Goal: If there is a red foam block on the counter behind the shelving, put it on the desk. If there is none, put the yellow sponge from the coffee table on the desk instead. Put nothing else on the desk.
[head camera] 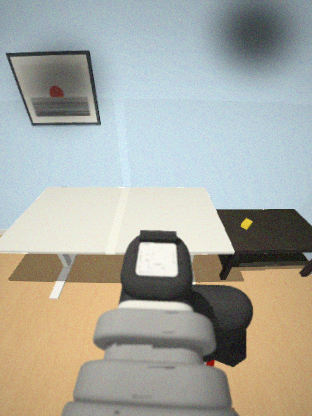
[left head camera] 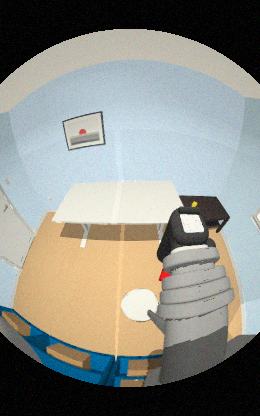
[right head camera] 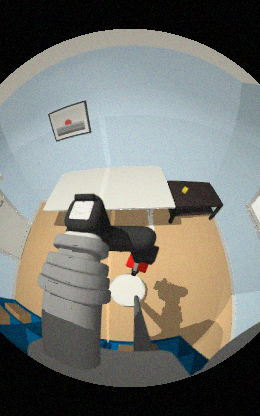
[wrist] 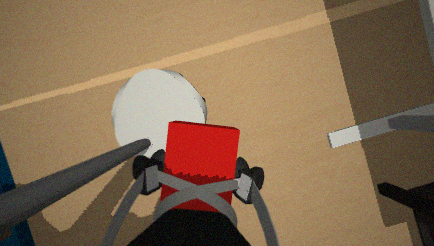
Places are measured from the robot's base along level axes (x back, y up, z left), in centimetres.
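Pixels of known places: gripper, fingertip midpoint: [wrist: 199, 167]; robot's base, origin of the base link: [left head camera: 138, 303] [right head camera: 127, 288] [wrist: 165, 115].
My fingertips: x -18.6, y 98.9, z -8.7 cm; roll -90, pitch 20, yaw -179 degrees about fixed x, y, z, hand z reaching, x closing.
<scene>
Ahead of a thing's pixels: the offset from my fingertips to its top centre. Level surfaces: height alone.
My gripper [wrist: 199, 167] is shut on a red foam block @[dx -0.1, dy +4.5, dz +0.0 cm] [wrist: 202, 150] [right head camera: 136, 263] [left head camera: 164, 275], one fingertip on each side of it. A small red part of the block also shows in the head camera view [head camera: 210, 363] beside the wrist. The white desk [head camera: 165, 210] [left head camera: 135, 200] [right head camera: 130, 187] [wrist: 345, 138] stands ahead, beyond the arm, and the block is apart from it. The yellow sponge @[dx -111.4, dy -52.2, dz -73.7 cm] [head camera: 246, 223] [left head camera: 194, 204] [right head camera: 185, 190] lies on the dark coffee table @[dy -56.7 cm] [head camera: 280, 235] [left head camera: 212, 206] [right head camera: 205, 195], right of the desk. The counter does not show clearly.
Blue shelving [left head camera: 102, 372] [right head camera: 187, 352] with brown boxes [left head camera: 68, 356] is near the robot's base. The robot's white round base [wrist: 152, 102] [left head camera: 139, 305] [right head camera: 128, 290] is below the gripper. A framed picture [head camera: 60, 120] hangs on the wall behind the desk.
</scene>
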